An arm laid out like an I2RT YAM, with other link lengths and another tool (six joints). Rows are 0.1 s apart.
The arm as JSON. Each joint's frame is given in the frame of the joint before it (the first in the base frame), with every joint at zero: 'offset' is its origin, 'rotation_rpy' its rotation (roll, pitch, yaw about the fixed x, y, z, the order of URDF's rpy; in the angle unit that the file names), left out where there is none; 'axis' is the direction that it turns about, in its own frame. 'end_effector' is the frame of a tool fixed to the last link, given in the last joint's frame.
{
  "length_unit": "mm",
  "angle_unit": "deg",
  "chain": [
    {
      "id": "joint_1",
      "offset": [
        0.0,
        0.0,
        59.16
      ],
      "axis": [
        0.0,
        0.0,
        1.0
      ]
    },
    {
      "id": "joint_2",
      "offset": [
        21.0,
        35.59,
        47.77
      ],
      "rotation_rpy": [
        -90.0,
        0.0,
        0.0
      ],
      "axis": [
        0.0,
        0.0,
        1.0
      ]
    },
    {
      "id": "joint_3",
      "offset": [
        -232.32,
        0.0,
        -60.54
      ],
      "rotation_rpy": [
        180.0,
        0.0,
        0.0
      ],
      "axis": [
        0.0,
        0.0,
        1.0
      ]
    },
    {
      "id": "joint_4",
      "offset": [
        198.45,
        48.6,
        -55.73
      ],
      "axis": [
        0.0,
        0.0,
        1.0
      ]
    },
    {
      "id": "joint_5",
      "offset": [
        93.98,
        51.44,
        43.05
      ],
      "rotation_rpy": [
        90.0,
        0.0,
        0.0
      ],
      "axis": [
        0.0,
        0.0,
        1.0
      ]
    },
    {
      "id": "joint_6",
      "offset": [
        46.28,
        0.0,
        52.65
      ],
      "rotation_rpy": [
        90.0,
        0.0,
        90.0
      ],
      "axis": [
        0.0,
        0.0,
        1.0
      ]
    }
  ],
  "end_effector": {
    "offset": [
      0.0,
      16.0,
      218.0
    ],
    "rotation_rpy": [
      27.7,
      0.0,
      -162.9
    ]
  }
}
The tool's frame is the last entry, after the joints.
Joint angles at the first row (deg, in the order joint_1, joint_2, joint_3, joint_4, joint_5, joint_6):
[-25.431, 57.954, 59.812, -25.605, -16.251, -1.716]
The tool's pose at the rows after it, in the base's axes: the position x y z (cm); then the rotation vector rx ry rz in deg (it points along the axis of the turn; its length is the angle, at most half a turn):
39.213 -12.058 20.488 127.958 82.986 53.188
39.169 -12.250 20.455 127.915 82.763 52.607
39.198 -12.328 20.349 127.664 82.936 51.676
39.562 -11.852 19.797 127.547 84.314 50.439
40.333 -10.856 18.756 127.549 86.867 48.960
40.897 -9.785 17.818 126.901 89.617 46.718
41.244 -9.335 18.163 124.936 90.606 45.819
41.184 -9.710 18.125 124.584 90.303 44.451
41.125 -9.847 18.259 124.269 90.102 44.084
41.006 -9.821 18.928 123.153 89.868 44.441
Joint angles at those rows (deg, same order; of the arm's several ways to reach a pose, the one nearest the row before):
[-25.409, 57.649, 59.813, -25.606, -15.835, -1.891]
[-25.410, 57.648, 59.813, -25.628, -15.421, -2.175]
[-25.058, 57.756, 59.811, -25.628, -14.763, -2.721]
[-23.508, 58.565, 59.810, -25.539, -13.629, -3.246]
[-20.905, 60.380, 59.810, -25.057, -12.184, -3.682]
[-18.044, 61.714, 59.812, -24.949, -10.285, -4.645]
[-16.534, 61.668, 59.810, -24.293, -9.081, -5.650]
[-16.449, 61.671, 59.811, -24.314, -8.165, -6.437]
[-16.448, 61.450, 59.812, -24.339, -7.858, -6.743]
[-16.447, 60.509, 59.809, -24.315, -7.857, -7.070]

